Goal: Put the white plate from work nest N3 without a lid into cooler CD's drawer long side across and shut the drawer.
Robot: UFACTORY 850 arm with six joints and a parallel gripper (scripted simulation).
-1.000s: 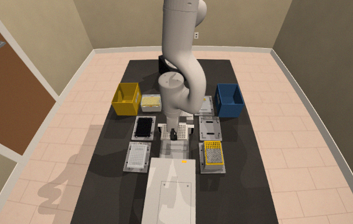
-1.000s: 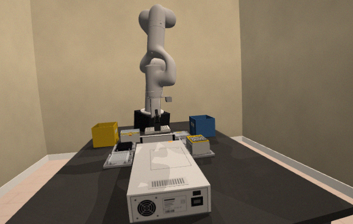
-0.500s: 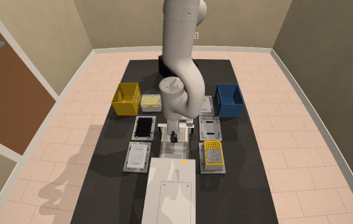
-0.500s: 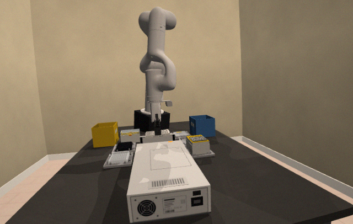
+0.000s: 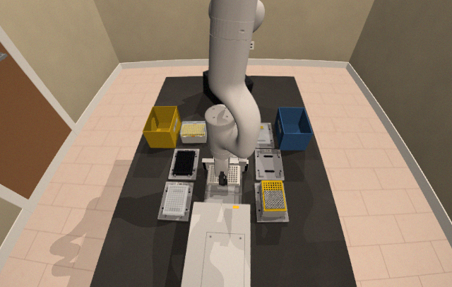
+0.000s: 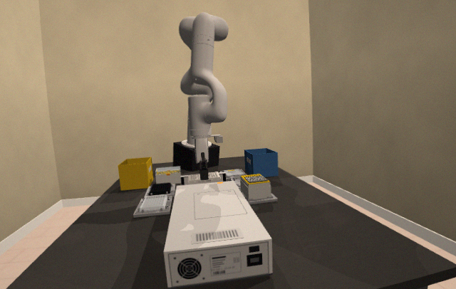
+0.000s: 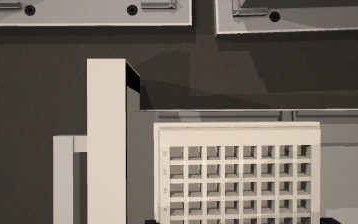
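Now: the drawer 30 mm ahead of my hand and 50 mm below it. Also, from my hand: yellow tip box 60 mm ahead, 190 mm to the left, 30 mm below; then cooler CD 190 mm ahead, 20 mm to the left, 50 mm below; then white well plate 10 mm below.
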